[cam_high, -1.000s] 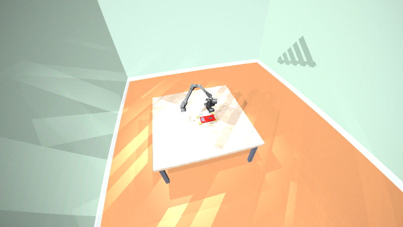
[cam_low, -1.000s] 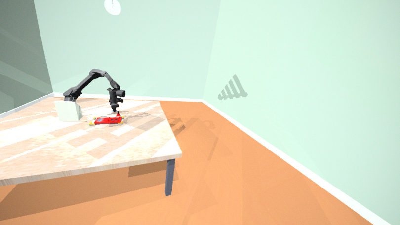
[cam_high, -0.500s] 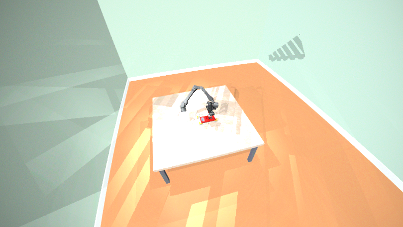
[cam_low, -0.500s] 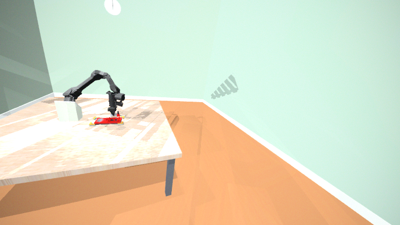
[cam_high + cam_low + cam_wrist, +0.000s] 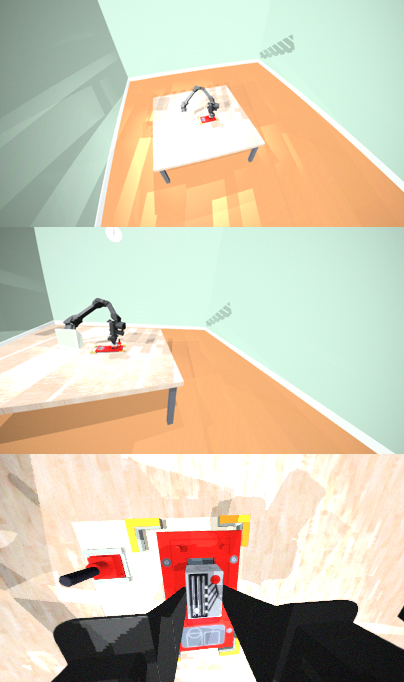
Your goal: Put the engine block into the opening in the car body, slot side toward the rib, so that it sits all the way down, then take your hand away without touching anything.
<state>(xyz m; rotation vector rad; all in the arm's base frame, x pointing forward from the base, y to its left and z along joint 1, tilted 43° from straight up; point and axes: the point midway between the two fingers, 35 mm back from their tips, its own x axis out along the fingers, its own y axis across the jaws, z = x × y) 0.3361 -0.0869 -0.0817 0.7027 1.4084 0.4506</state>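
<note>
The grey engine block lies 1 cm below my gripper tip. Round my gripper tip: pale base plate 4 cm behind, 4 cm to the left, 5 cm below.
</note>
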